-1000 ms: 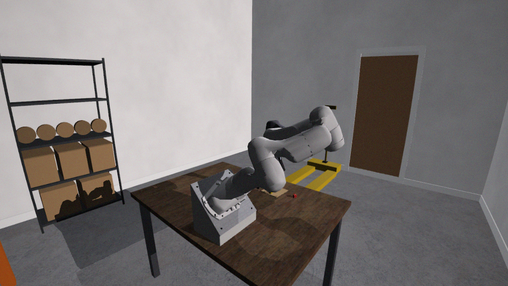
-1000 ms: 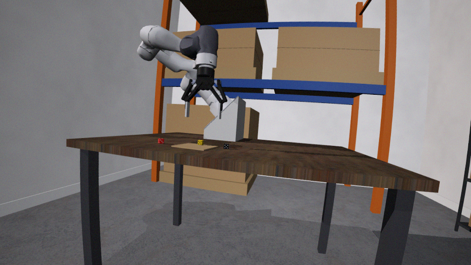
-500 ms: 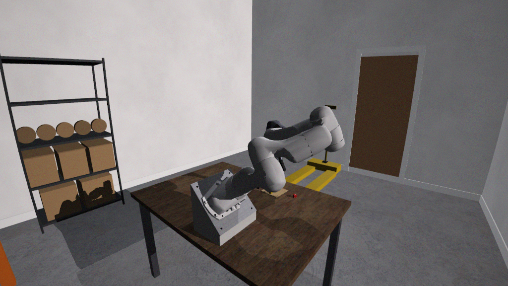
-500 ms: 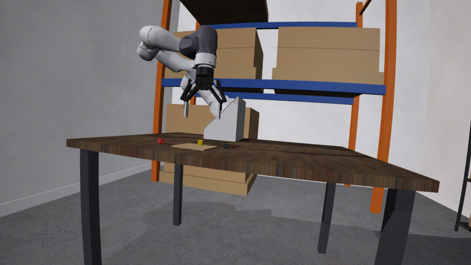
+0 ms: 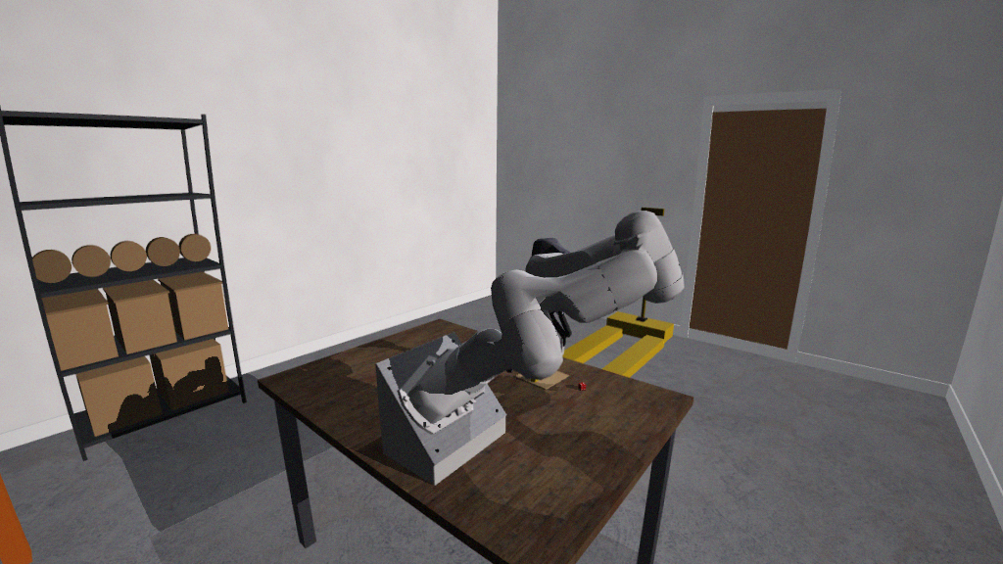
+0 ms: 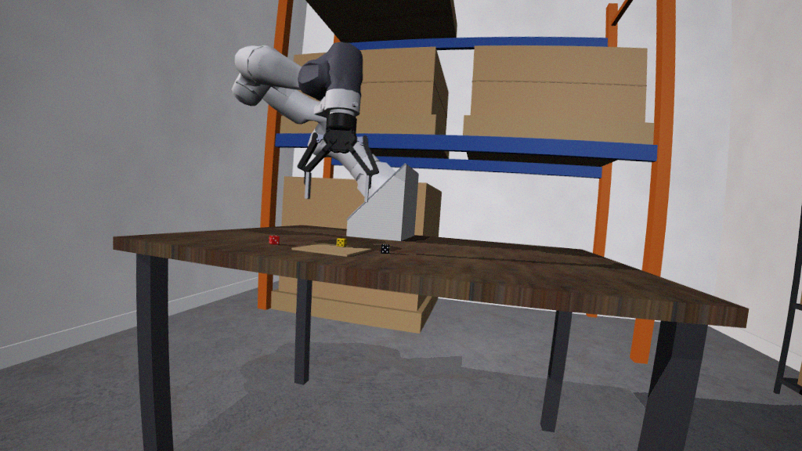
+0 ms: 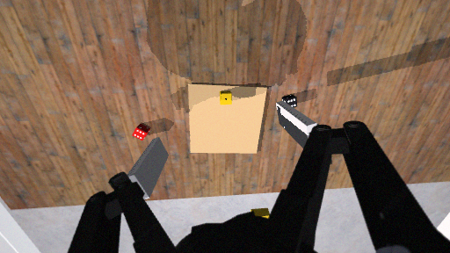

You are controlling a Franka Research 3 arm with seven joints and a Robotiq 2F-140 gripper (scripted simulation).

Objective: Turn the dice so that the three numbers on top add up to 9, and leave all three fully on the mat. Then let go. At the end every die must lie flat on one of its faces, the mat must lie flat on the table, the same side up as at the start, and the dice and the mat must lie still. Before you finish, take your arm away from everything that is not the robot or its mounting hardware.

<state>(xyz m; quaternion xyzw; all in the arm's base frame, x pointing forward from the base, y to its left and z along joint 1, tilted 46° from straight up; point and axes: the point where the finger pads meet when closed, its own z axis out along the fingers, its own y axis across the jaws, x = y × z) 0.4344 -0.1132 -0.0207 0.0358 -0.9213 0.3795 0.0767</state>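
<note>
Now: hand 150 mm to the left of the red die, 120 mm above it and 30 mm short of it. Also, from my hand: yellow die: 110 mm below, 20 mm to the left, 10 mm behind; black die: 130 mm to the left, 120 mm below, 20 mm ahead; tan mat: 130 mm below, 40 mm ahead, 10 mm to the left.
</note>
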